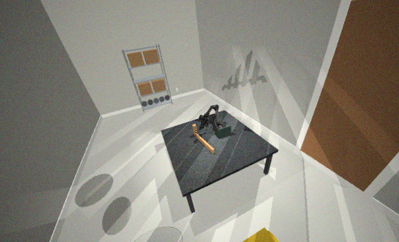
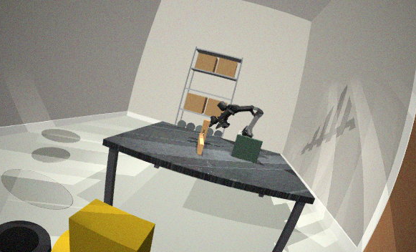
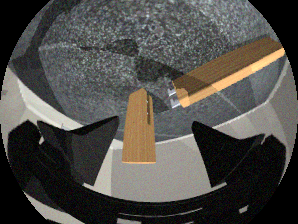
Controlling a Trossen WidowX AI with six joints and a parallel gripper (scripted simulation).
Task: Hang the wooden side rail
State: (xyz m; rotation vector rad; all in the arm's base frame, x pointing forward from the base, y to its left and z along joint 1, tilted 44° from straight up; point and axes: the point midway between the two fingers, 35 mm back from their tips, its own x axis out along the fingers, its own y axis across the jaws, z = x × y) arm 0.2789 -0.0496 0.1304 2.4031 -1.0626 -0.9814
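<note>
The wooden post lies 7 cm ahead of my gripper tip, 7 cm to the right of it and 6 cm below it.
</note>
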